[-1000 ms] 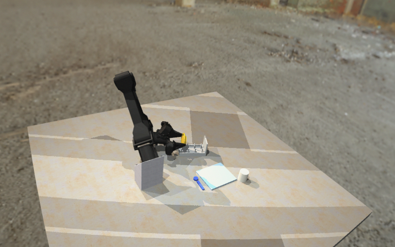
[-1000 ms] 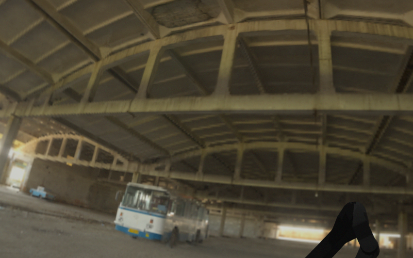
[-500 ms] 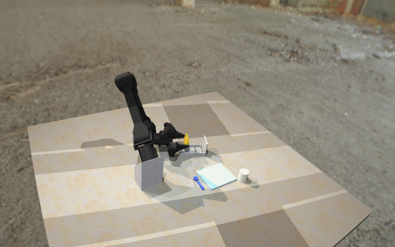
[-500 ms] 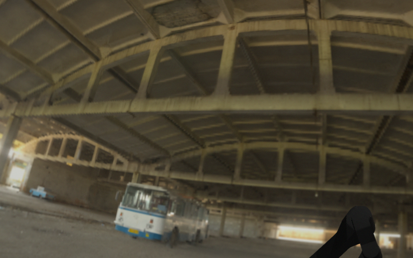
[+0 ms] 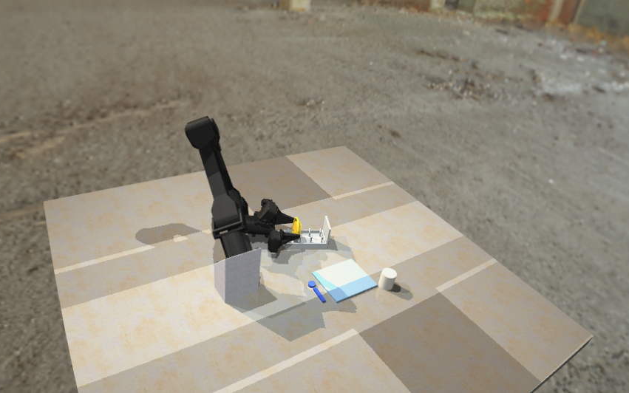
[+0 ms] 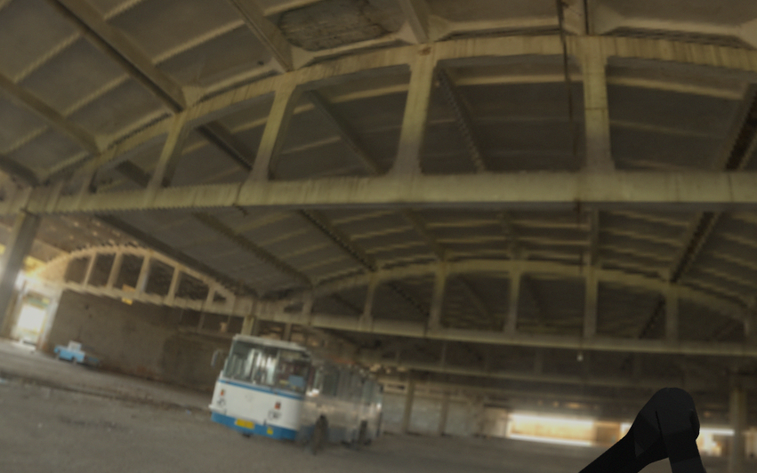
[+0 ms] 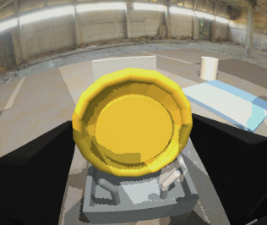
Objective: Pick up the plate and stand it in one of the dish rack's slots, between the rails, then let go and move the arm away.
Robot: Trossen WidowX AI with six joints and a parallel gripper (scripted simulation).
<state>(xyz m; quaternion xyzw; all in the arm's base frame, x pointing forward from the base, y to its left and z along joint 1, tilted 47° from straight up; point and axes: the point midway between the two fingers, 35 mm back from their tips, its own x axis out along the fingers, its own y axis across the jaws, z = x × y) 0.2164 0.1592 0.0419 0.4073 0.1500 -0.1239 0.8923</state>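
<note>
The yellow plate lies 1 cm behind my gripper tip. From my gripper tip the other things lie so: light blue mat: 5 cm ahead, 21 cm to the right, 5 cm below; then dish rack: 3 cm ahead, 1 cm to the right, 3 cm below; then blue spoon: 5 cm behind, 22 cm to the right, 5 cm below.
</note>
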